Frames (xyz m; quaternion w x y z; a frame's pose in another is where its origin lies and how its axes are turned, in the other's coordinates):
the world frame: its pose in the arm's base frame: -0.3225 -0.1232 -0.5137 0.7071 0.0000 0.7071 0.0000
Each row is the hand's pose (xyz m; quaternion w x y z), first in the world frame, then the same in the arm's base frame.
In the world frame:
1: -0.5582 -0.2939 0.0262 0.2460 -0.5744 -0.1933 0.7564
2: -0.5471 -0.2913 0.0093 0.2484 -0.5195 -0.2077 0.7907
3: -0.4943 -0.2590 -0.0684 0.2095 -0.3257 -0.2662 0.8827
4: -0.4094 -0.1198 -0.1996 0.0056 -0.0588 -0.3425 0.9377
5: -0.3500 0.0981 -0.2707 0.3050 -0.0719 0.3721 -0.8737
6: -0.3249 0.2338 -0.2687 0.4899 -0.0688 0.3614 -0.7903
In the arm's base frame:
1: -0.2963 -0.4171 0.0445 0.3106 0.1287 0.0373 0.9410
2: -0.3132 -0.4145 0.0334 0.3225 0.1918 0.0288 0.9265
3: -0.3909 -0.3822 -0.0194 0.3364 0.3939 -0.0401 0.8545
4: -0.5221 -0.2430 -0.1043 0.2461 0.6215 -0.2382 0.7046
5: -0.5932 -0.0251 -0.1637 0.0474 0.6686 -0.4788 0.5670
6: -0.5912 0.1106 -0.1888 0.0909 -0.6075 0.6020 -0.5102

